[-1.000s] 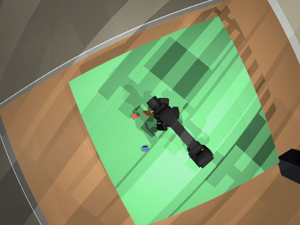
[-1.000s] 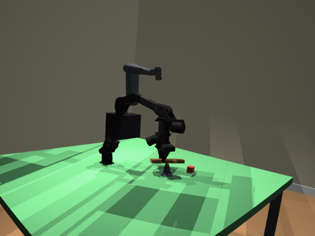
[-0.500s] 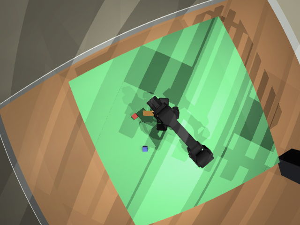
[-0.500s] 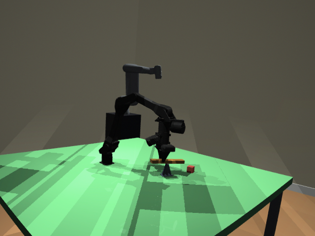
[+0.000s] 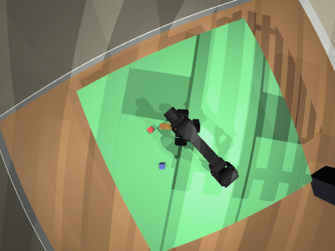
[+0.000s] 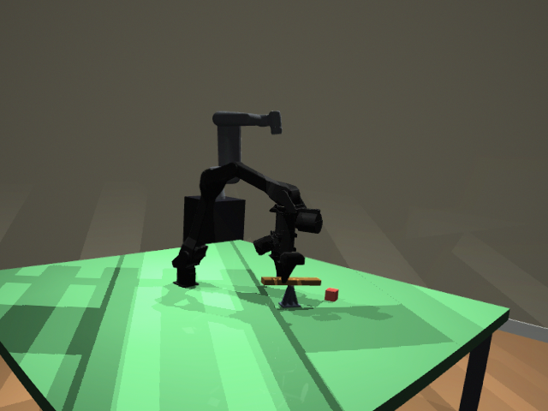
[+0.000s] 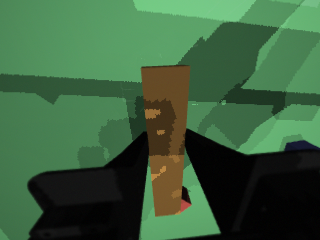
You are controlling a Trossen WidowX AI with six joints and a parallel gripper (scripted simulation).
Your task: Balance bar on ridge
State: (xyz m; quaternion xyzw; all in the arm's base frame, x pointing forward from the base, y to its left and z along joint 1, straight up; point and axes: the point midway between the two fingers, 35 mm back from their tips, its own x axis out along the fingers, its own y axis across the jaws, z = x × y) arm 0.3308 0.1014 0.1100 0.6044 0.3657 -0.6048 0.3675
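Right now my gripper tip is 10 mm short of the bar and 30 mm to the right of it. Also, from my gripper tip: red cube (60 mm ahead, 170 mm to the left, 60 mm below); then blue cube (180 mm behind, 200 mm to the left, 60 mm below); then dark ridge (10 mm ahead, 30 mm to the left, 40 mm below).
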